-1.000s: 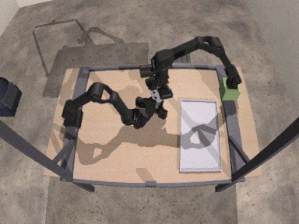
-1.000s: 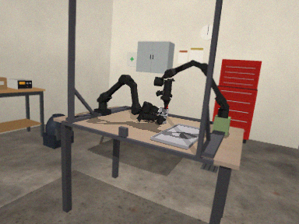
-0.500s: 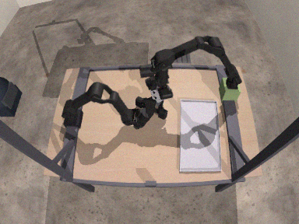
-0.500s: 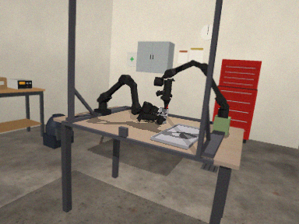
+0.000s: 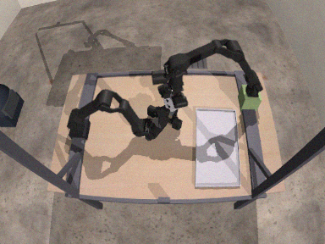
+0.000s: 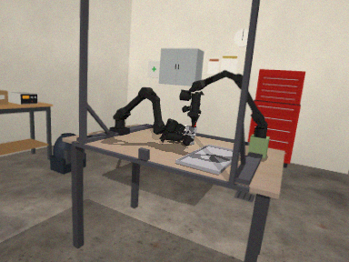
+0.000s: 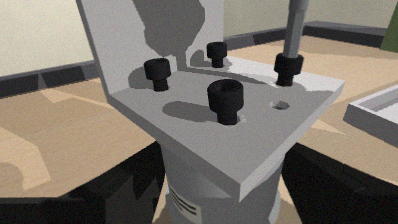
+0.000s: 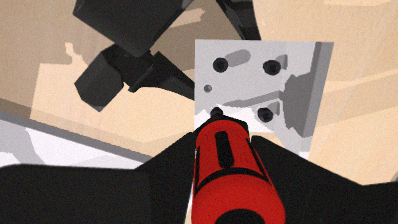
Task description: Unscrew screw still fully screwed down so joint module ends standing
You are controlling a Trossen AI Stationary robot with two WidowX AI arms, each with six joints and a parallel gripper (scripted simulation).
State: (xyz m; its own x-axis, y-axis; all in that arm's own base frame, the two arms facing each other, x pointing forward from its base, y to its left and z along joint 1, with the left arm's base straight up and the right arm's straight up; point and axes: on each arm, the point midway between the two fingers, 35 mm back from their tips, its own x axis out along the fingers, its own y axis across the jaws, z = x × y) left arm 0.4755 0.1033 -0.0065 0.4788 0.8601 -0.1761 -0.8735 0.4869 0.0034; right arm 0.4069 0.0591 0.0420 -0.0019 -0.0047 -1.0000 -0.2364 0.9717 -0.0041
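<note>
The red screwdriver is 30 mm below my right hand. From my right hand the other things lie so: dark frame rail: 280 mm ahead, 140 mm below; then joint module: 120 mm below, 20 mm to the left, 10 mm ahead; then l-shaped bracket: 80 mm below, 20 mm to the left, 20 mm ahead.
Right now the joint module is 2 cm ahead of my left hand, 2 cm to the right of it and 1 cm below it. Round my left hand: red screwdriver (1 cm ahead, 4 cm to the right, 9 cm above); then dark frame rail (28 cm ahead, 3 cm to the right, 3 cm below); then l-shaped bracket (2 cm ahead, 2 cm to the right, 4 cm above).
</note>
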